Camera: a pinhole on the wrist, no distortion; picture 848 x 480 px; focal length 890.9 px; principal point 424.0 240.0 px. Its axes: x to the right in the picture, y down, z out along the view. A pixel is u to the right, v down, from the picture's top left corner.
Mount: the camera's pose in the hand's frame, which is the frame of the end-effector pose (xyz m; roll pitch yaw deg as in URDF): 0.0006 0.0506 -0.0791 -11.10 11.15 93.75
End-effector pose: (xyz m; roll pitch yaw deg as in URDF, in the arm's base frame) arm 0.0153 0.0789 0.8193 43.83 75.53 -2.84
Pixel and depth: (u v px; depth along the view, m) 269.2 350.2 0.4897
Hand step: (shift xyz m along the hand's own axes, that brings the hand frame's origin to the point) -0.1533 0.0477 0.3974
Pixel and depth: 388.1 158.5 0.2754
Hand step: -0.0304 0.0910 0.1930
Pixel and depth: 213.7 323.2 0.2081
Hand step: -0.0578 0.0373 0.1271
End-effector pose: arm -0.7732 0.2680 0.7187 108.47 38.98 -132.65
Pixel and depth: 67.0 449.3 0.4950
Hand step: -0.2015 -0.0679 0.4139
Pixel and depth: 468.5 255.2 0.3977
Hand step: -0.0886 0.1397 0.2987
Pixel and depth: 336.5 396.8 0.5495
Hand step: -0.2028 0.0851 0.4421
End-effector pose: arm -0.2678 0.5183 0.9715 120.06 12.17 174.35
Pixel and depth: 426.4 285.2 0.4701
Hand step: -0.1189 0.1325 0.3687
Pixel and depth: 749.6 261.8 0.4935
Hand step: -0.1237 0.3132 0.3589
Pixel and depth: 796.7 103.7 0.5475
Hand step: -0.0443 0.3801 0.4195
